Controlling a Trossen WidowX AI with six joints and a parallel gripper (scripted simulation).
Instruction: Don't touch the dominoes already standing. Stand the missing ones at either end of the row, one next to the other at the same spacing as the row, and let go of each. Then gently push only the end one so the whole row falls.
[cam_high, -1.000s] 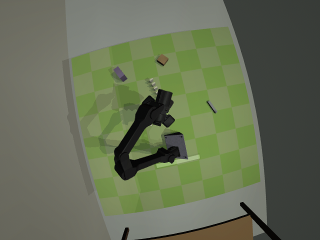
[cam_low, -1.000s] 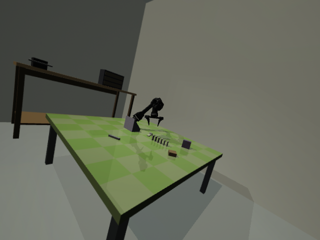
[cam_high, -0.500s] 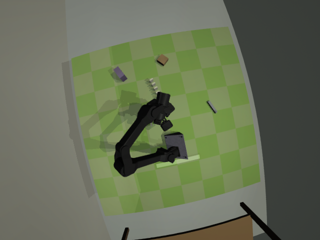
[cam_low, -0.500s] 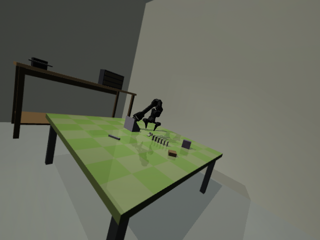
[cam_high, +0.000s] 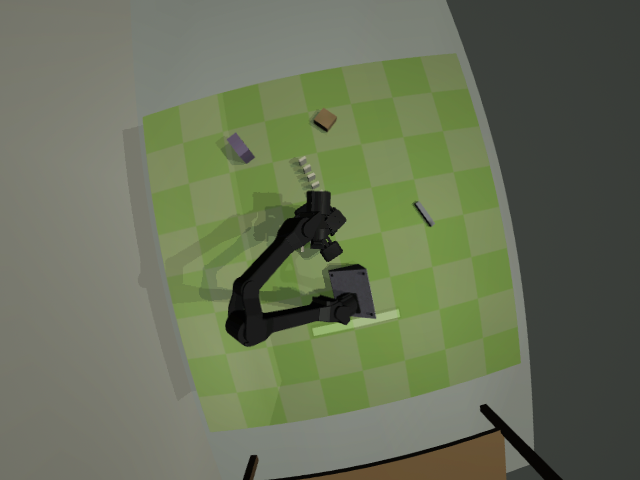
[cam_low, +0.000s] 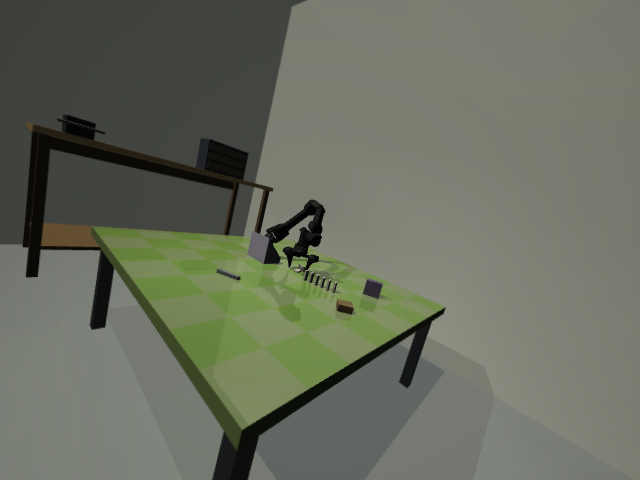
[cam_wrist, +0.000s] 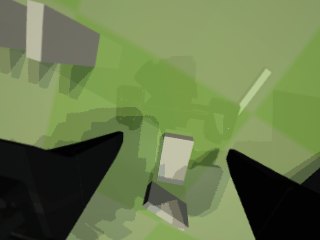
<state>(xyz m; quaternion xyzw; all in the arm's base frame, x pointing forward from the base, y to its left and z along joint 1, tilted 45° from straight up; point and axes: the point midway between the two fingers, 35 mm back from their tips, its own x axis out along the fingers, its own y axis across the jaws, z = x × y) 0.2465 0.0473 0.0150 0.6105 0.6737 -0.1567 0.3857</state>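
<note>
Right now my gripper tip is 3 cm past the grey bar, 38 cm to the left of it and 1 cm above it. The rest, counted from my gripper tip: brown block (39 cm ahead, 12 cm to the right); purple block (35 cm ahead, 19 cm to the left, 2 cm above).
</note>
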